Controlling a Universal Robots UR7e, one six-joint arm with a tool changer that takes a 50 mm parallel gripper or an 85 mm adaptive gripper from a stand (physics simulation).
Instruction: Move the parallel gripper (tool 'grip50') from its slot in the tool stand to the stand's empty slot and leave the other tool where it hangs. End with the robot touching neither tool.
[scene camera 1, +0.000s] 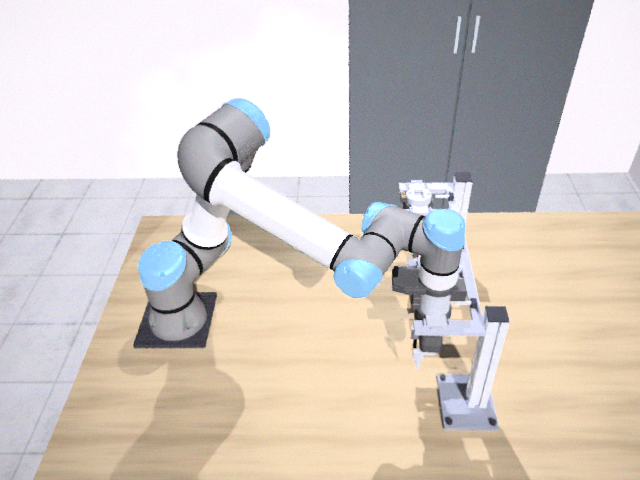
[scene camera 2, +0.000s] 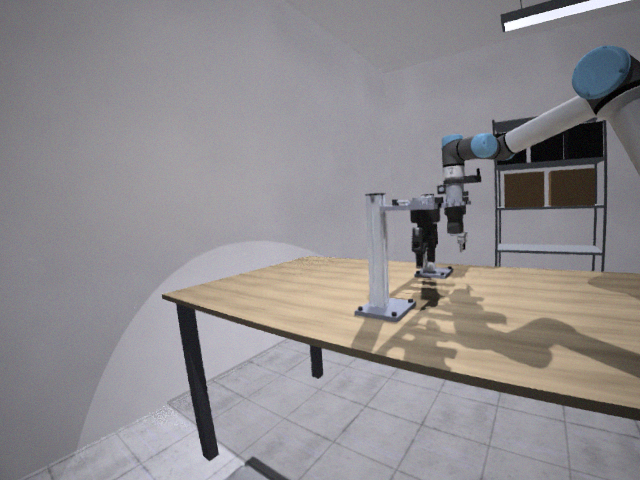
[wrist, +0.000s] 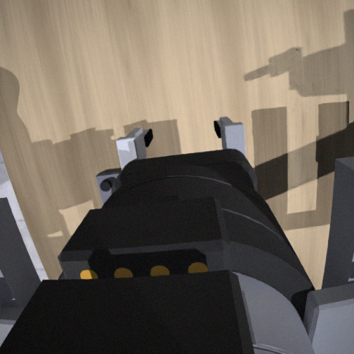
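Seen in the pictures: arm's base, origin of its link: (scene camera 1: 178, 318).
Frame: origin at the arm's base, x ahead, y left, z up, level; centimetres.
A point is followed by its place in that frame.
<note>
The parallel gripper (scene camera 1: 419, 356) (scene camera 2: 461, 242) (wrist: 183, 131) hangs upright in the stand's near end slot, as scene camera 1 sees it. Its two pale fingers are apart, with nothing between them. The arm's flange is right above it; grey fork prongs (wrist: 341, 220) stand on both sides. In the wrist view, yellow contacts (wrist: 160, 271) show in a narrow gap between two black blocks; whether the coupling is locked cannot be told. The adaptive gripper (scene camera 2: 424, 229) hangs in the opposite end slot, its pale coupling ring (scene camera 1: 418, 196) {x 62.5, y 21.2, z 27.7 cm} partly behind the arm. The arm largely hides the middle slot.
The stand's posts (scene camera 1: 487, 361) {x 76.6, y -20.6, z 16.4 cm} (scene camera 2: 377, 253) {x 72.7, y 28.5, z 14.9 cm} rise from bolted base plates (scene camera 1: 454, 408) {x 71.5, y -22.0, z 0.0 cm} (scene camera 2: 379, 310) {x 71.6, y 30.4, z 0.0 cm} on the wooden table (scene camera 1: 289, 392) {x 32.9, y -19.9, z -1.2 cm} (scene camera 2: 289, 289) {x 111.9, y 24.3, z -1.2 cm}. The stand's long rail runs behind the wrist in scene camera 1. A grey cabinet (scene camera 1: 403, 103) stands beyond the table.
</note>
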